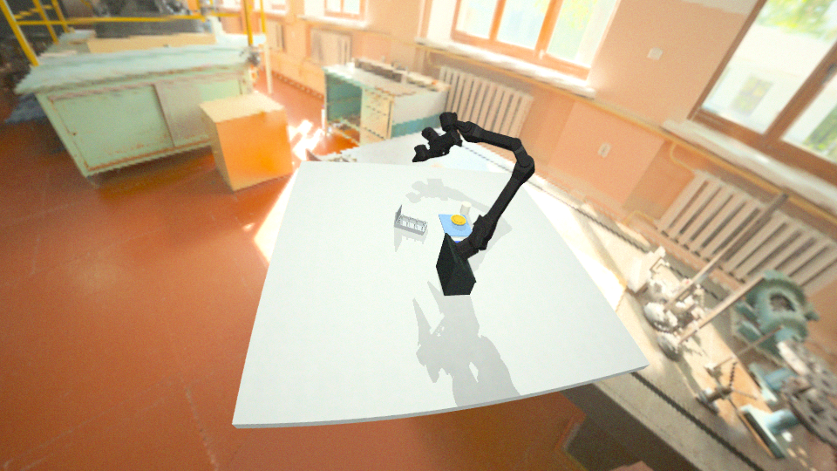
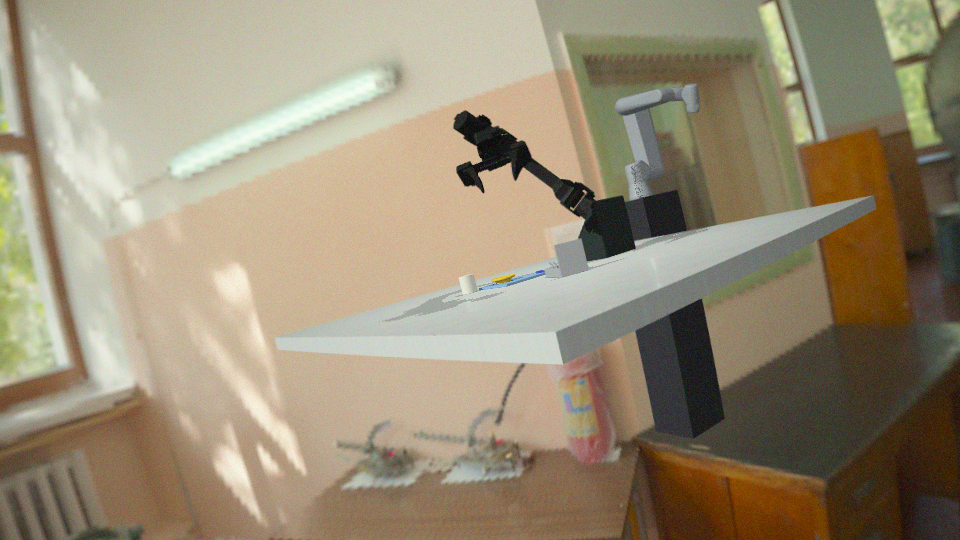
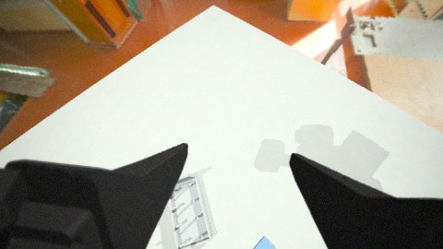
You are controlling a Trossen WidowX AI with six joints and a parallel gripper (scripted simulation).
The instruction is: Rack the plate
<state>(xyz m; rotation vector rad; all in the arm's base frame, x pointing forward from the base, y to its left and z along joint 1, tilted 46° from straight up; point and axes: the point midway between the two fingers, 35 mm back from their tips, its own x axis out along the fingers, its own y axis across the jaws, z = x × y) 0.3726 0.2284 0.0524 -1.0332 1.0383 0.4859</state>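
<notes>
The yellow plate is 240 mm below my gripper tip, 220 mm to the right of it and 80 mm behind it. Also, from my gripper tip: blue mat: 250 mm below, 200 mm to the right, 100 mm behind; white cup: 260 mm to the right, 230 mm below, 10 mm ahead; grey dish rack: 230 mm below, 130 mm behind.
</notes>
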